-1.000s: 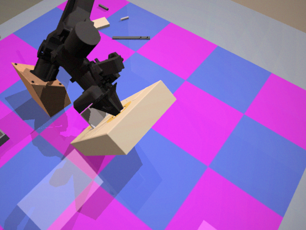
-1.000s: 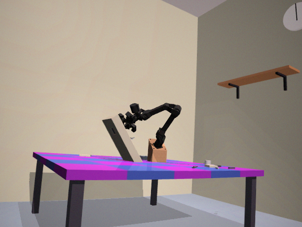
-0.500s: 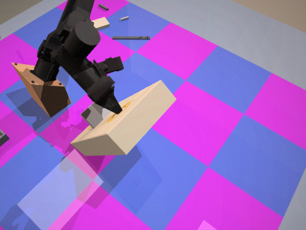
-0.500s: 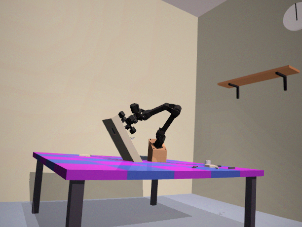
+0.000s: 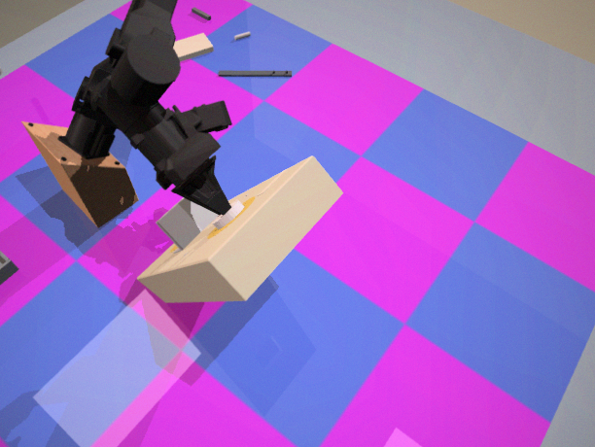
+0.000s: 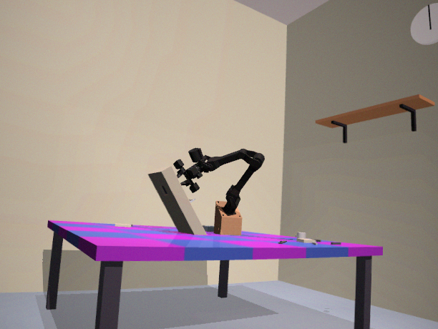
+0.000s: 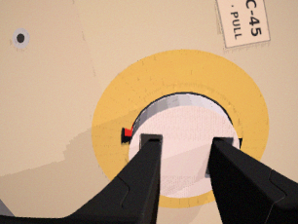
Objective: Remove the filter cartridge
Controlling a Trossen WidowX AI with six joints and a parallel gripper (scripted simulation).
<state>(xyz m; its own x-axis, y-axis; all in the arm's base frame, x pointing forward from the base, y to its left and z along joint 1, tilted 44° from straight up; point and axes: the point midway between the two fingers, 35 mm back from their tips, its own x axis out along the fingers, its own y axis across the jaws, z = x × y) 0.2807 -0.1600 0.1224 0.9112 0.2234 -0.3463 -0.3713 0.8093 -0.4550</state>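
Right now the service panel is 90 mm below my gripper tip and 30 mm behind it. From my gripper tip the other things lie so: grey tray: 440 mm behind, 240 mm to the right, 230 mm below; then round filter cartridge: 10 mm below, 10 mm ahead.
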